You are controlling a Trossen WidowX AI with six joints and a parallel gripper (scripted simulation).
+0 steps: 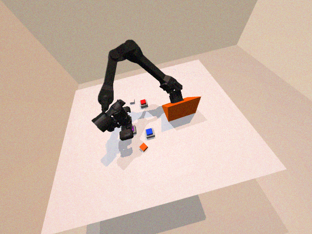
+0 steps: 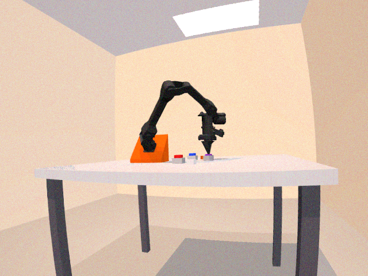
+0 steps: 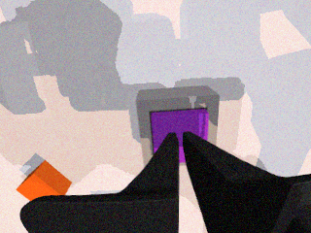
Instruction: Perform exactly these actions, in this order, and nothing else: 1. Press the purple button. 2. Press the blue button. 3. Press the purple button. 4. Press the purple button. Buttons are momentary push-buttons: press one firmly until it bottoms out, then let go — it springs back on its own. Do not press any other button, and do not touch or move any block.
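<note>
Right now my gripper tip is 1 cm above the purple button. From my gripper tip the other things lie so: red button 12 cm behind, 17 cm to the right; blue button 10 cm behind, 5 cm to the left; small orange block 5 cm behind, 12 cm to the left, 2 cm below.
</note>
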